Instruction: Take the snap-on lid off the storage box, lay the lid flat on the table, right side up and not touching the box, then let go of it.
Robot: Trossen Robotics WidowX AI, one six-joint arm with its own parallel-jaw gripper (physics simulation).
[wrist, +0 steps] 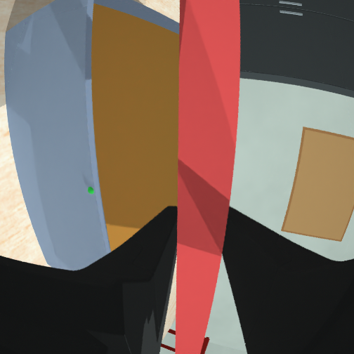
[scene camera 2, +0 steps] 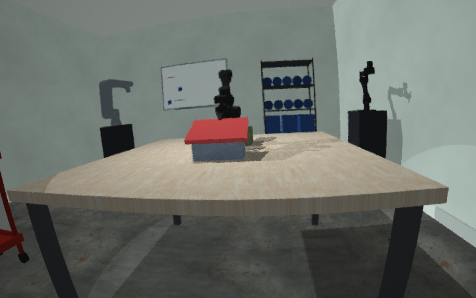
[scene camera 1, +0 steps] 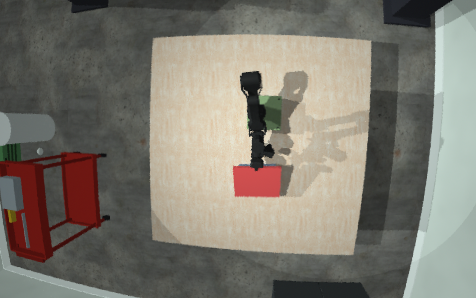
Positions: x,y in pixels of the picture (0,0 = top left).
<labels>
red lid: wrist; scene camera 2 227,130; scene camera 1
same spot on red lid: [wrist: 209,45] = [scene camera 1: 269,167]
</labels>
